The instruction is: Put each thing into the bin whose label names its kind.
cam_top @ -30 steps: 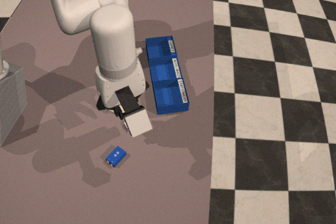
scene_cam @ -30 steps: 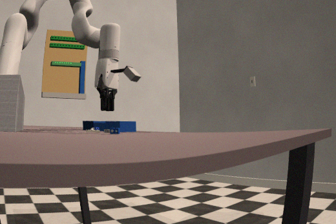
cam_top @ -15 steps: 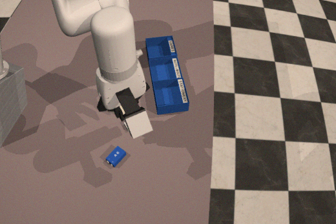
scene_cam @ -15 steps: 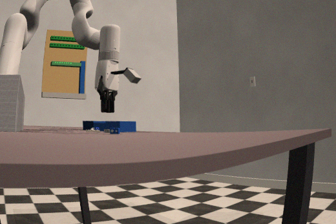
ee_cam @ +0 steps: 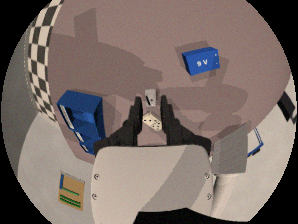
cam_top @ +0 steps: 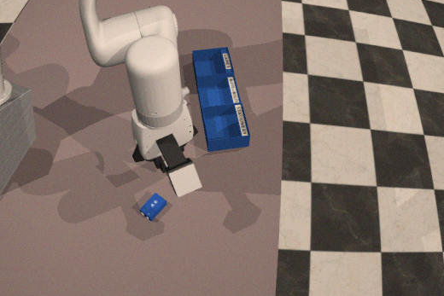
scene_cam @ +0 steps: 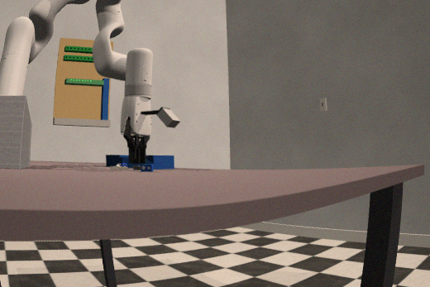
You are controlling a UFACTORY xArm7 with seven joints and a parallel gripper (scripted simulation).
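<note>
My hand is 30 mm above the white sharpener. Round my hand: blue battery: 20 mm behind, 100 mm to the right, 30 mm below; blue die: 10 mm behind, 90 mm to the left, 30 mm below; cream domino: 40 mm behind, 50 mm to the left, 30 mm below.
</note>
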